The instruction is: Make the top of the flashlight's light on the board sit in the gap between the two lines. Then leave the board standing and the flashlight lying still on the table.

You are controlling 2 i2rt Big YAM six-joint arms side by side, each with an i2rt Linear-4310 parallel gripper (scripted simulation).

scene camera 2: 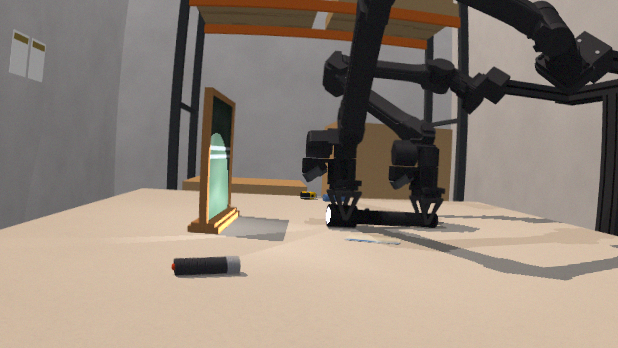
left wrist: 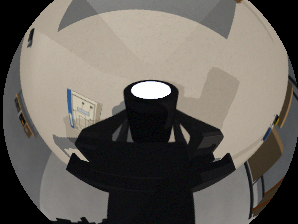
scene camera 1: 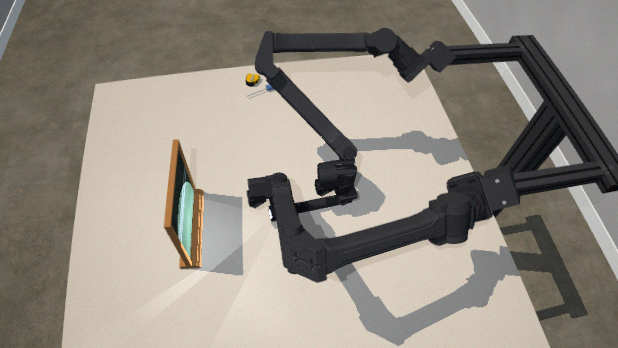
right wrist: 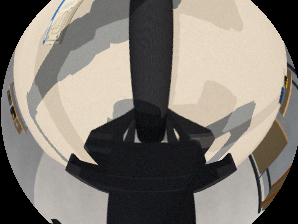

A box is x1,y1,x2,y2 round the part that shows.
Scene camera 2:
left gripper: [326,158,361,220]
black cylinder: [172,256,240,275]
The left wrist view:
left gripper: [67,109,234,223]
blue-edged card: [67,88,101,131]
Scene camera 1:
wood-framed board: [164,139,203,268]
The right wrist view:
right gripper: [65,108,236,223]
